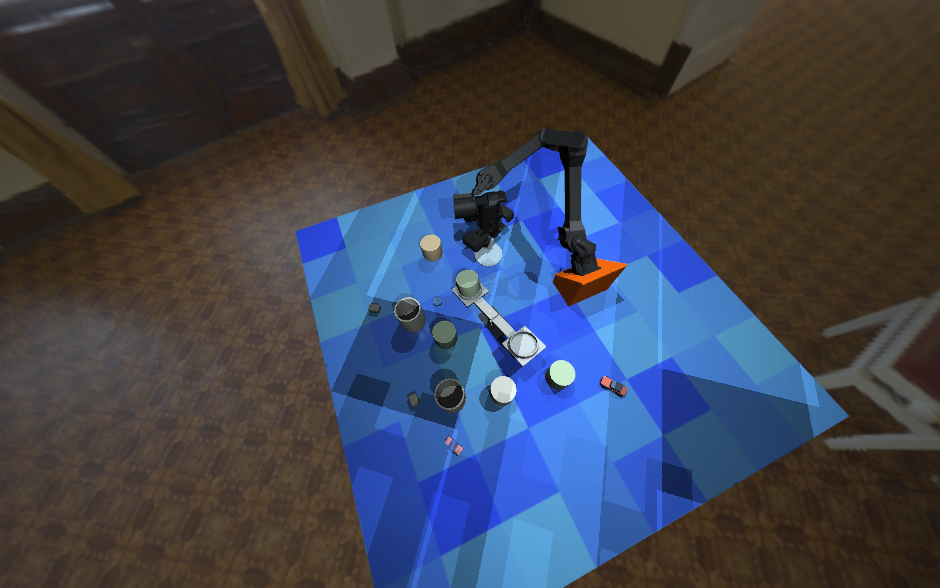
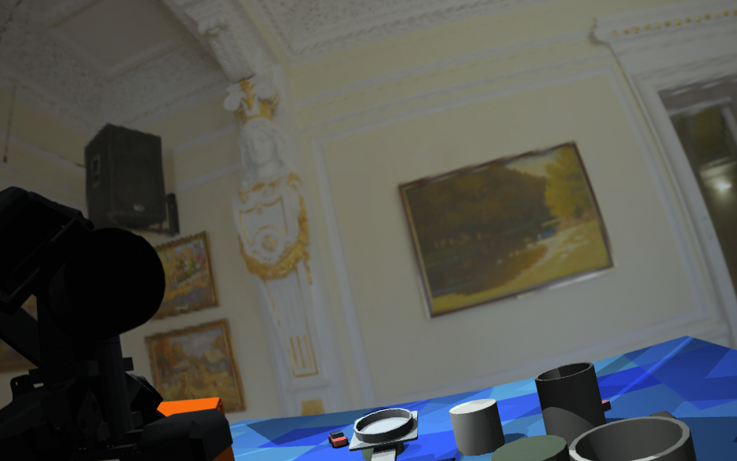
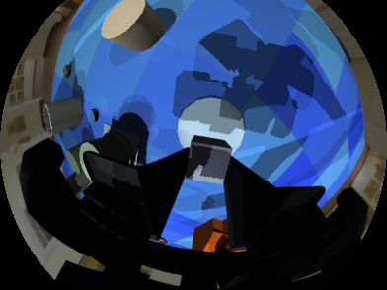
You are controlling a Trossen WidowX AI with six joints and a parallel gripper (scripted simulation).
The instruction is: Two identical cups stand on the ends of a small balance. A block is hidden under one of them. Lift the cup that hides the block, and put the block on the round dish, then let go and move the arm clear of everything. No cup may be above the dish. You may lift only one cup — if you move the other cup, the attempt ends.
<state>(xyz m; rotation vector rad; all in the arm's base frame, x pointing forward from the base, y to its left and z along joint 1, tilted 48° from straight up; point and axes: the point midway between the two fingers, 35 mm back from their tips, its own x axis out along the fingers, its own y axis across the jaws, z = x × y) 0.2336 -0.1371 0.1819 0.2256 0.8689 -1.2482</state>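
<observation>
Right now my gripper tip is 70 mm above the round pale dish. Also, from my gripper tip: toy car (550 mm to the left, 160 mm behind, 60 mm below); then tan cylinder (180 mm ahead, 100 mm to the right, 40 mm below); then white cylinder (440 mm to the left, 160 mm ahead, 40 mm below).
</observation>
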